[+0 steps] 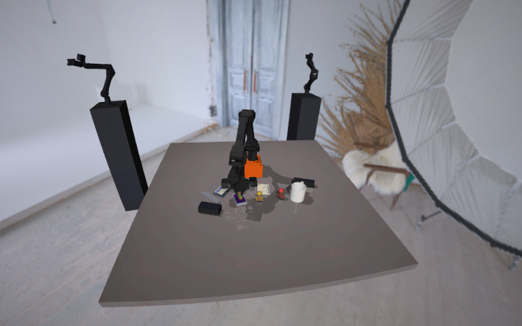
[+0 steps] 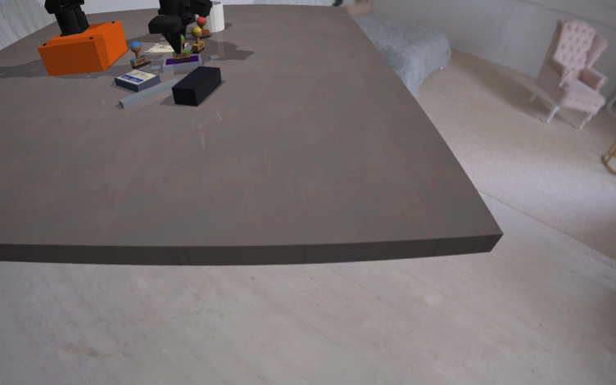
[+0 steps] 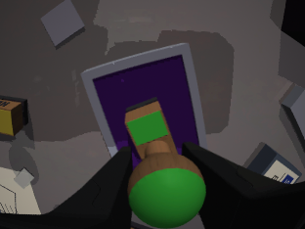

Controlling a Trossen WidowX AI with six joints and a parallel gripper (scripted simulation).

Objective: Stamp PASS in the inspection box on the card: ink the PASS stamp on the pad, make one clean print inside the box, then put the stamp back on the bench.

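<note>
Right now my gripper tip is 30 mm above the purple ink pad. Round my gripper tip: yellow-knobbed stamp (40 mm ahead, 100 mm to the left, 20 mm below); then green-knobbed stamp (right at my gripper tip); then blue-knobbed stamp (110 mm behind, 30 mm to the left, 20 mm below).
</note>
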